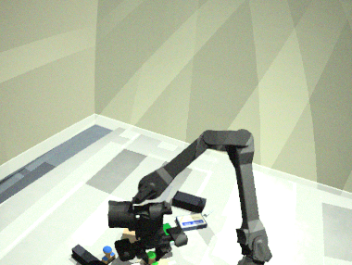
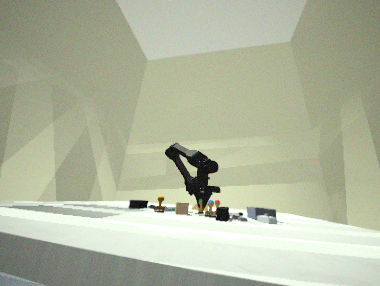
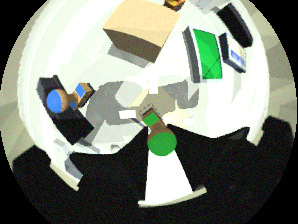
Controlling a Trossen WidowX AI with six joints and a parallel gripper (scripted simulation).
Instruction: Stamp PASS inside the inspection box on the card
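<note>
My gripper tip is now 11 cm short of the blue-knobbed stamp and 5 cm to the right of it. From my gripper tip the other things lie so: green-knob stamp (right at my gripper tip); then green ink pad (2 cm ahead, 14 cm to the right, 2 cm below); then tan box (10 cm ahead, 7 cm to the right).
</note>
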